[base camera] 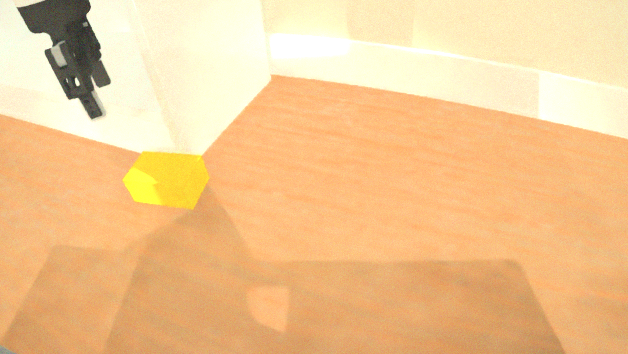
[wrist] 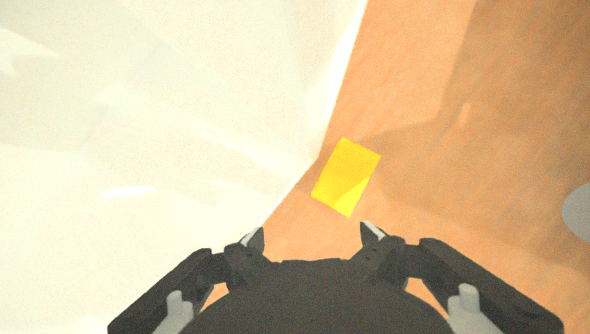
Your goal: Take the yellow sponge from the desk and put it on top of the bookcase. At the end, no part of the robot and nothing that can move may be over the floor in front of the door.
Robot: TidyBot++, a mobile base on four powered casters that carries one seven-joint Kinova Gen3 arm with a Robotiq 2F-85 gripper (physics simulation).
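Frame: origin at the arm's base, x back, y right, z up, level; centimetres.
Seen in the pictures: gripper, fingertip midpoint: point(base camera: 102, 100) point(wrist: 311, 234).
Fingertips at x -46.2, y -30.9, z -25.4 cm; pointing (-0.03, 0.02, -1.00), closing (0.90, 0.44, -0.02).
Observation:
A point is followed by its place in that frame.
The yellow sponge point(base camera: 170, 180) @(z -35.2, x -41.0, y -21.9 cm) point(wrist: 346, 177) @(z -35.2, x -43.3, y -24.4 cm) lies flat on the wood-coloured floor, close by the lower corner of a white upright panel. Part of its top is brightly lit. My gripper point(base camera: 93, 106) @(z -25.4, x -46.2, y -30.9 cm) point(wrist: 311, 234) @(z -25.4, x -46.2, y -30.9 cm) is open and empty. In the base camera view it hangs in the air at the upper left, above the level of the sponge and apart from it. In the wrist view the sponge shows beyond the fingertips, a little to the right. The desk and the bookcase cannot be told apart with certainty in these views.
The white panel point(base camera: 215, 65) @(z -28.1, x -59.3, y -18.9 cm) stands beside the sponge, and its pale surfaces fill the left of the wrist view. A pale wall with a white skirting board point(base camera: 410, 75) @(z -35.7, x -69.0, y 13.5 cm) runs behind. Broad shadows lie on the floor point(base camera: 400, 200) @(z -39.7, x -41.9, y 8.5 cm). A grey rounded edge point(wrist: 579, 212) shows at the right.

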